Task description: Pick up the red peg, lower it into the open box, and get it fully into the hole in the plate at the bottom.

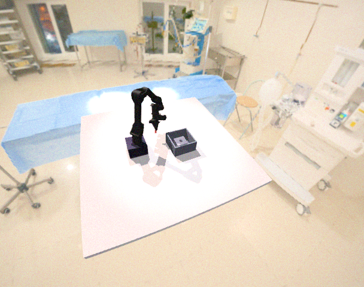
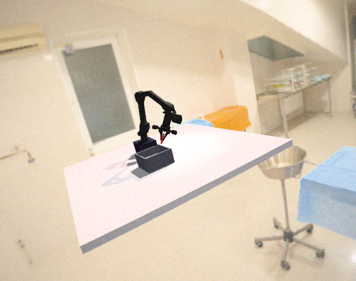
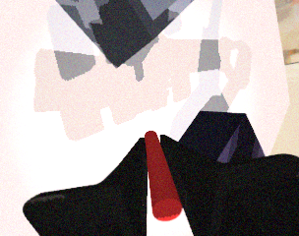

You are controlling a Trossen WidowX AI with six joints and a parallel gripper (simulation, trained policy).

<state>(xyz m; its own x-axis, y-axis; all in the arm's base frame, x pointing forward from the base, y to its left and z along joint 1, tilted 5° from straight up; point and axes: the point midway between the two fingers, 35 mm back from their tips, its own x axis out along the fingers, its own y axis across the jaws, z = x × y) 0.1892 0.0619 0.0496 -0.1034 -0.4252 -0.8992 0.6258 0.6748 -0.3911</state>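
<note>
The pale plate is 14 cm ahead of my gripper tip, 16 cm to the right of it and 5 cm below it. Round my gripper tip: red peg 1 cm to the left, 1 cm above; grey box 14 cm ahead, 16 cm to the right, 7 cm below.
</note>
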